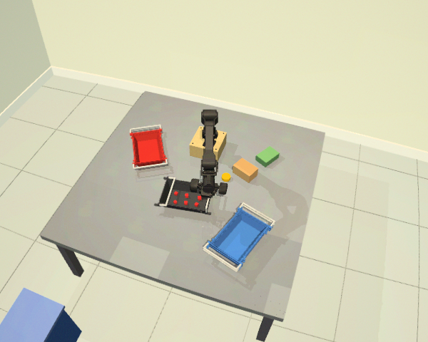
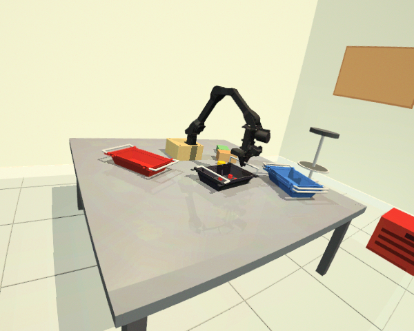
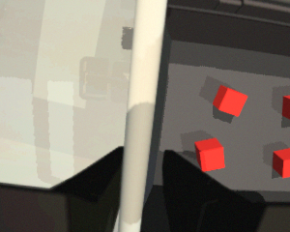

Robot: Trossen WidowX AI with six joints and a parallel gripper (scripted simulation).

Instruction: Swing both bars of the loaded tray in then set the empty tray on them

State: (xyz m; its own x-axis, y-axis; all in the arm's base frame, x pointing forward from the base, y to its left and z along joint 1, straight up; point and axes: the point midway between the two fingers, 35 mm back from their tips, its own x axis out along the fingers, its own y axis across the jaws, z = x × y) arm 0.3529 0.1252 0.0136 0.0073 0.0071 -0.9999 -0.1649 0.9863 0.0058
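My gripper tip is now 48 cm to the left of the red tray, 24 cm past it and 3 cm above it. From my gripper tip the other things lie so: orange block 28 cm behind, 12 cm to the left, 4 cm below; green block 44 cm behind, 21 cm to the left, 5 cm below; yellow disc 21 cm behind, 6 cm below, 3 cm to the left.
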